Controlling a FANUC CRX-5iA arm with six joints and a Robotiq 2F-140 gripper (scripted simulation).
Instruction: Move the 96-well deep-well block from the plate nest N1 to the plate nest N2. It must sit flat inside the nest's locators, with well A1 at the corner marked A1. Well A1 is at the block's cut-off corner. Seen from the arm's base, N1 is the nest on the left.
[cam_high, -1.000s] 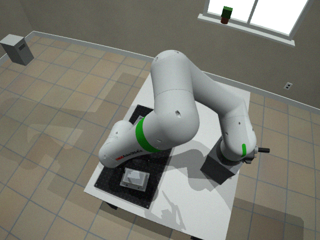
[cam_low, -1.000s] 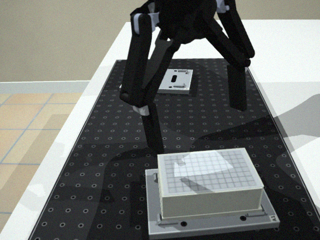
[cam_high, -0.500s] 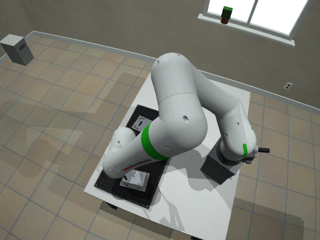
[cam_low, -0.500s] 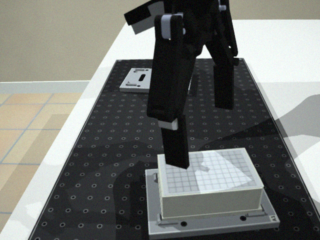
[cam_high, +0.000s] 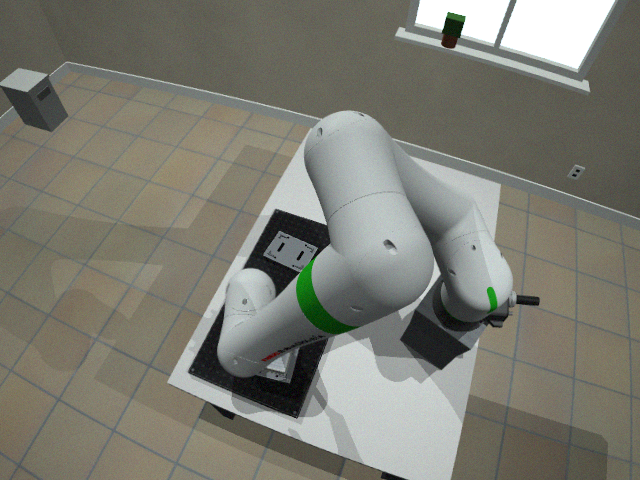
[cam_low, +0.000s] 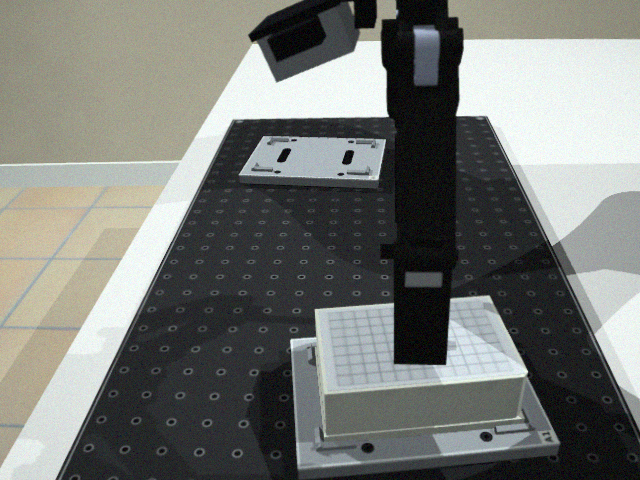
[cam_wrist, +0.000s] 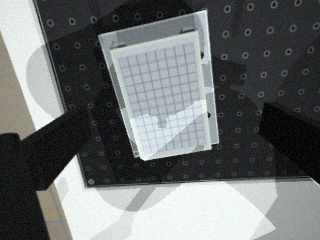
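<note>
My gripper is now 10 mm to the right of the 96-well deep-well block and 70 mm above it. Also, from my hand: A1 mark: 70 mm behind, 60 mm to the left, 100 mm below.
</note>
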